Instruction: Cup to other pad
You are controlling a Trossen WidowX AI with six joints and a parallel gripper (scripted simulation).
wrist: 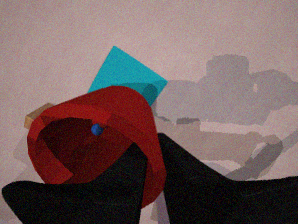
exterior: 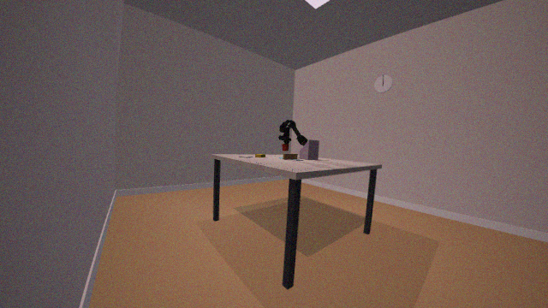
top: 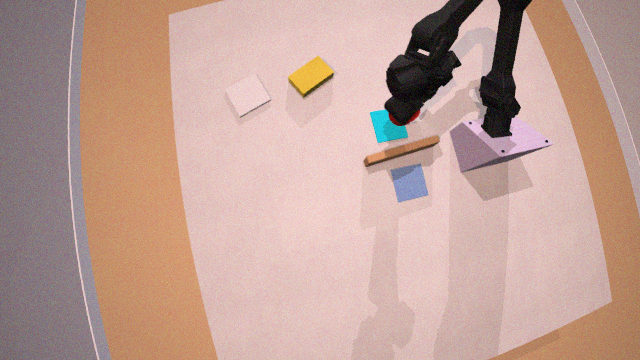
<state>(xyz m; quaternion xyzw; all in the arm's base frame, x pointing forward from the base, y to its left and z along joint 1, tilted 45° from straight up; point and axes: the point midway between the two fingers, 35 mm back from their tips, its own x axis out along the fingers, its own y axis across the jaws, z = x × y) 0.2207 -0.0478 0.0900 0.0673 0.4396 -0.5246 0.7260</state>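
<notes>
The cyan pad is 13 cm below my gripper tip, 3 cm ahead of it and 1 cm to the left of it. From my gripper tip the other things lie so: red cup: 3 cm ahead, 2 cm to the left; blue pad: 18 cm to the left, 13 cm below; wooden bar: 10 cm to the left, 10 cm below, 1 cm ahead.
</notes>
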